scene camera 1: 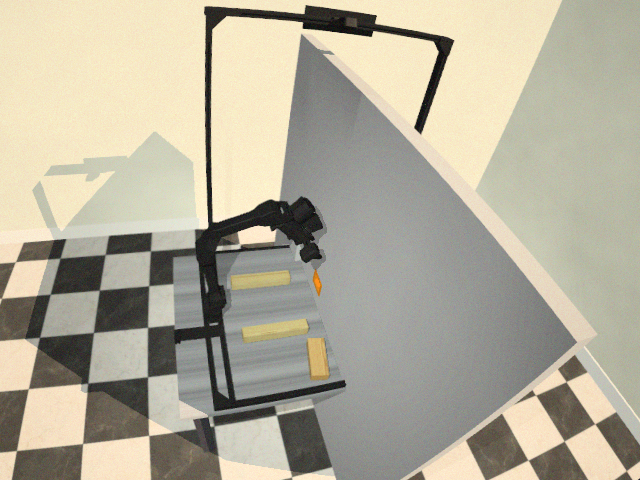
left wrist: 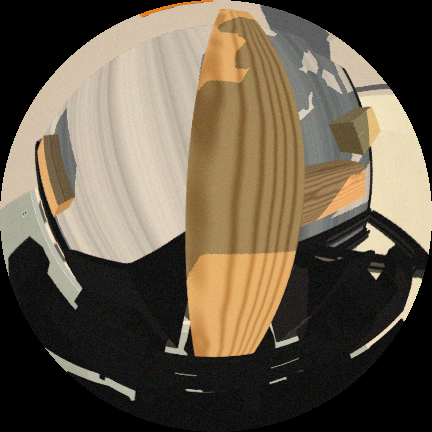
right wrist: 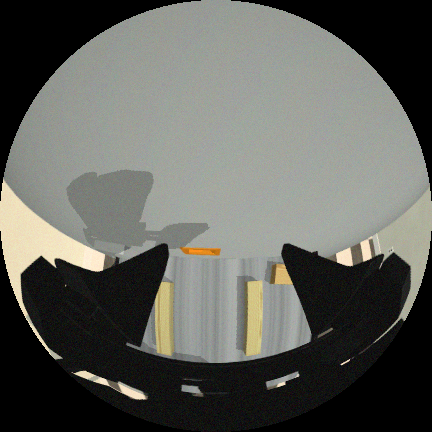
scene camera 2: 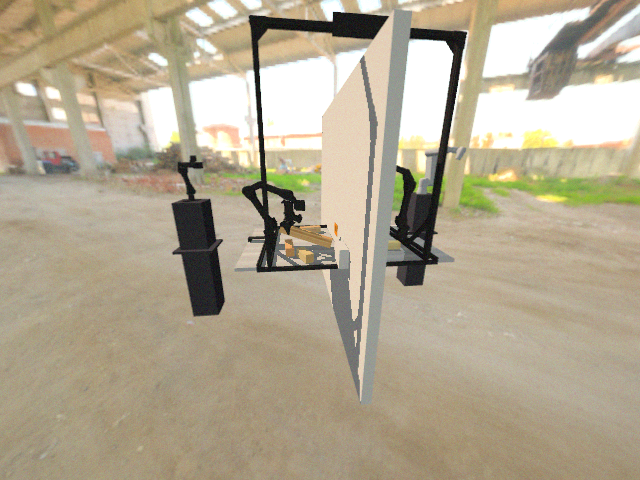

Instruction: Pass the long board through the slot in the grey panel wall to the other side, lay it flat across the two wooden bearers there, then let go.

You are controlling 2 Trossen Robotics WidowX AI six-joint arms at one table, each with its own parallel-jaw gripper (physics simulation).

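Frame: origin at the left arm's base, x ahead, y left, z up, level; centimetres.
Where they show: left gripper, between the fingertips: (left wrist: 224, 232) (scene camera 2: 289, 234); right gripper, between the fingertips: (scene camera 1: 317, 248) (right wrist: 227, 250); right arm's base, origin of its link: (scene camera 1: 212, 316) (scene camera 2: 401, 237).
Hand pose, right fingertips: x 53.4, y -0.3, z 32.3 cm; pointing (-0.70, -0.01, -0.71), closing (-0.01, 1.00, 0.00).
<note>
Things, the pixels of their centre, and the offset from my right fingertips. "spot": a spot on its surface instead.
- long board, middle of its body: (left wrist: 235, 75) (scene camera 2: 305, 235) dx -30.1, dy -5.5, dz -27.1 cm
- orange-rimmed slot, a spot on its surface: (right wrist: 201, 251) (scene camera 1: 317, 286) spot: dx -5.6, dy -4.0, dz -26.4 cm
- wooden block, middle of its body: (right wrist: 293, 274) (scene camera 1: 317, 358) dx +2.2, dy +25.7, dz -32.3 cm
- orange-brown block, middle of its body: (left wrist: 319, 187) (scene camera 2: 289, 247) dx -40.7, dy -14.5, dz -31.7 cm
- yellowish block, middle of its body: (left wrist: 358, 126) (scene camera 2: 304, 254) dx -32.0, dy -27.3, dz -31.7 cm
My left gripper (scene camera 2: 285, 226) (left wrist: 224, 232) is shut on the long board (scene camera 2: 311, 236) (left wrist: 245, 165), near one end. The board is above the table; its far end is close to the grey panel wall (scene camera 1: 413, 258) (scene camera 2: 351, 155) (right wrist: 215, 125), outside the orange-rimmed slot (scene camera 1: 317, 283) (scene camera 2: 336, 228) (right wrist: 201, 251). In scene camera 2 that end appears lower than the slot. On the other side, my right gripper (scene camera 1: 313, 260) (right wrist: 227, 250) is open and empty, above and beside the slot. The two bearers (scene camera 1: 260, 279) (scene camera 1: 275, 330) (right wrist: 165, 320) (right wrist: 254, 317) lie apart on the table, with nothing across them.
A wooden block (scene camera 1: 317, 358) (right wrist: 281, 274) lies beside the nearer bearer, by the panel. On the left arm's side lie an orange-brown block (scene camera 2: 289, 248) (left wrist: 335, 190), a yellowish block (scene camera 2: 306, 256) (left wrist: 350, 131) and another block (left wrist: 60, 175). A black frame (scene camera 1: 208, 124) (scene camera 2: 261, 113) spans the table.
</note>
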